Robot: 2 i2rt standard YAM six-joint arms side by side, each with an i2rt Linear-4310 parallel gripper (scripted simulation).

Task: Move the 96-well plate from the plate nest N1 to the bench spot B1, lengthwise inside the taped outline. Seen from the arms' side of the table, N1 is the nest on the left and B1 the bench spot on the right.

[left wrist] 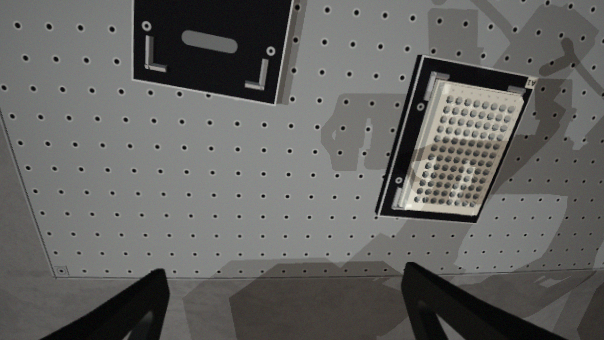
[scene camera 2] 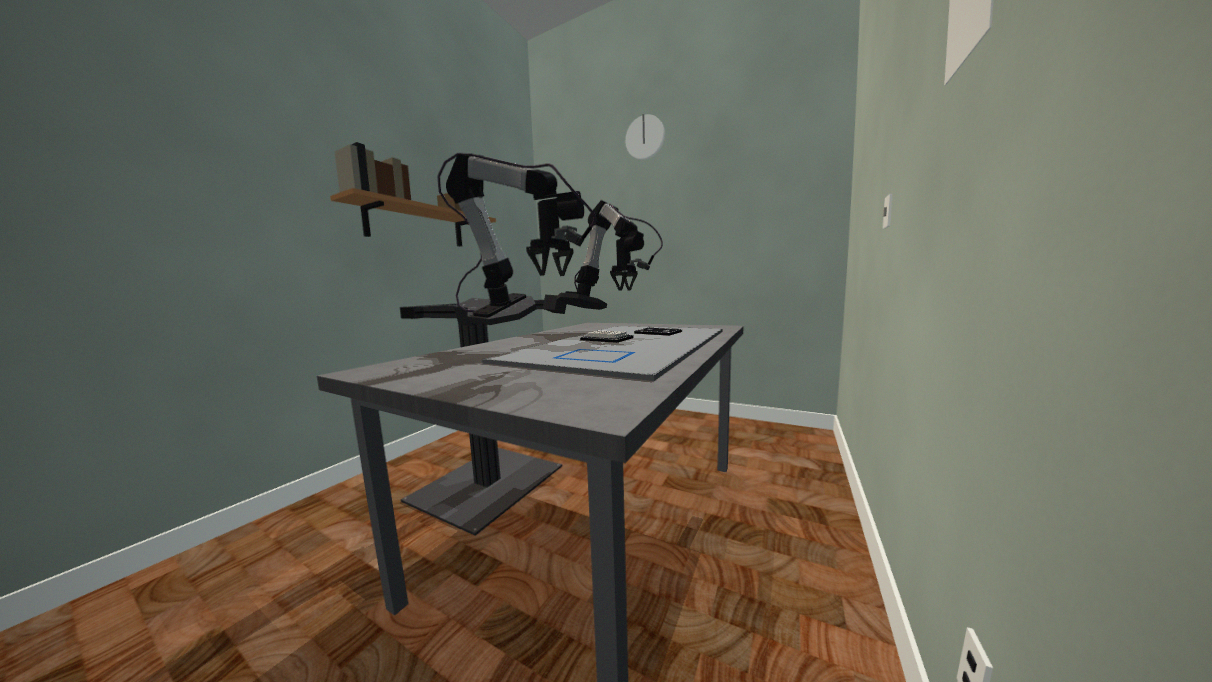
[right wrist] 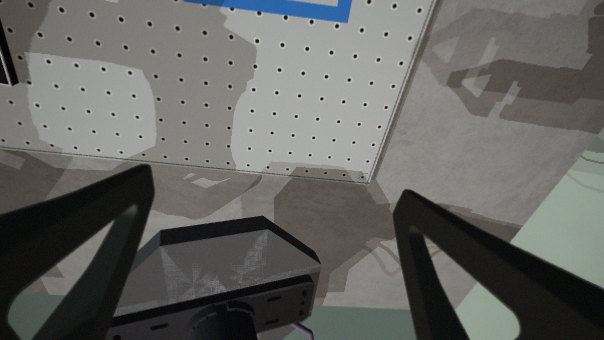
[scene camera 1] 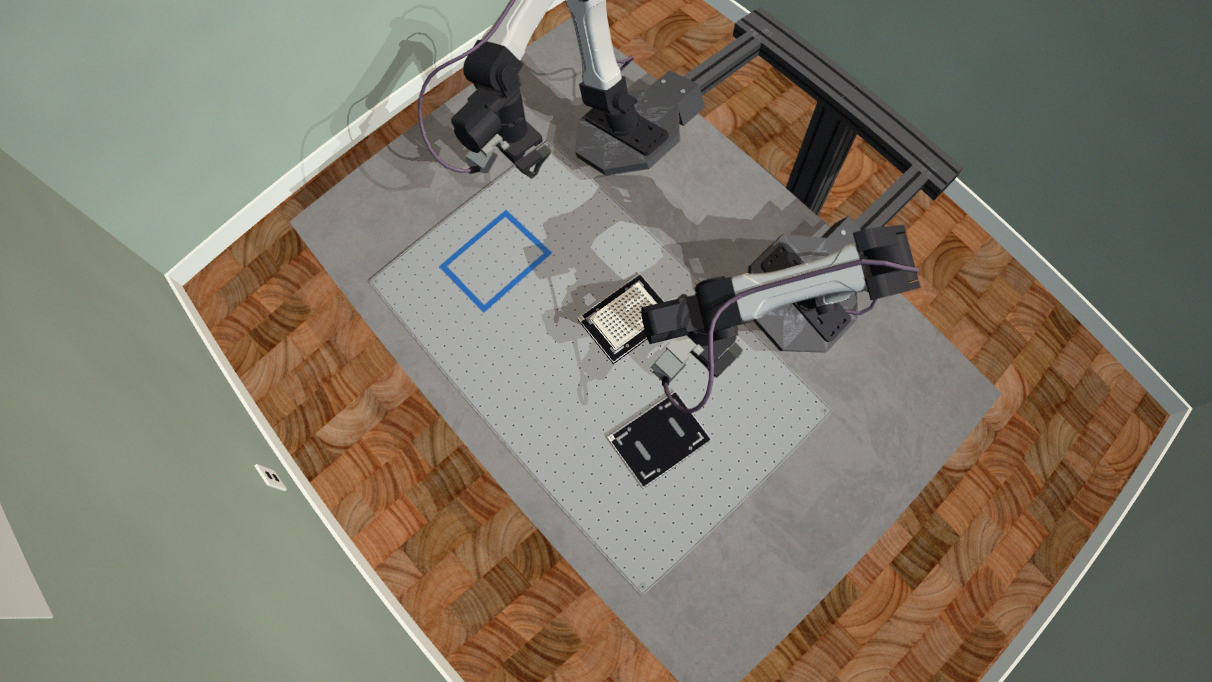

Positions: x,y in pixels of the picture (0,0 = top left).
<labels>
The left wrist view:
left gripper: 288,278
cream 96-well plate: 463,161
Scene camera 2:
right gripper: 552,275
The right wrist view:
right gripper: 282,190
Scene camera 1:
right gripper: 518,161
cream 96-well plate: 626,308
</labels>
